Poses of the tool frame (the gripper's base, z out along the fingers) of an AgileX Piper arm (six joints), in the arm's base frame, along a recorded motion.
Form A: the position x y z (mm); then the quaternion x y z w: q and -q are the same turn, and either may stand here.
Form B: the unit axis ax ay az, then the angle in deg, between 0 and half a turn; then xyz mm. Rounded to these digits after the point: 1 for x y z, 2 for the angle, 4 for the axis.
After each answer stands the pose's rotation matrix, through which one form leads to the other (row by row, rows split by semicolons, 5 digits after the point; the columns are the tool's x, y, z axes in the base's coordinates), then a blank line. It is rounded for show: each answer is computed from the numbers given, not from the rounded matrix.
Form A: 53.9, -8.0, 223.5, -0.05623, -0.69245, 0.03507, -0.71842
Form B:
0.0808, 0.9955, -0.0504, 88.15, 53.9, -8.0, 223.5
0.03857 0.12826 0.99099; 0.02748 0.99122 -0.12936; -0.99888 0.03222 0.03471

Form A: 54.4, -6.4, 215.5, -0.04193, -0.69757, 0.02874, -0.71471
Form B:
0.0599, 0.9974, -0.0411, 88.76, 54.4, -6.4, 215.5
0.02514 0.09958 0.99471; 0.01742 0.99483 -0.10003; -0.99953 0.01984 0.02327

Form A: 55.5, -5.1, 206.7, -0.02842, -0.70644, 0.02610, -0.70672
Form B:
0.0402, 0.9985, -0.0369, 90.06, 55.5, -5.1, 206.7
0.00052 0.07704 0.99703; 0.00326 0.99702 -0.07705; -0.99999 0.00329 0.00027

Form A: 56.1, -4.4, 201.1, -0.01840, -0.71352, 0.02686, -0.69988
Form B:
0.0258, 0.9990, -0.0376, 91.17, 56.1, -4.4, 201.1
-0.01966 0.06385 0.99777; -0.01134 0.99788 -0.06409; -0.99974 -0.01257 -0.01890

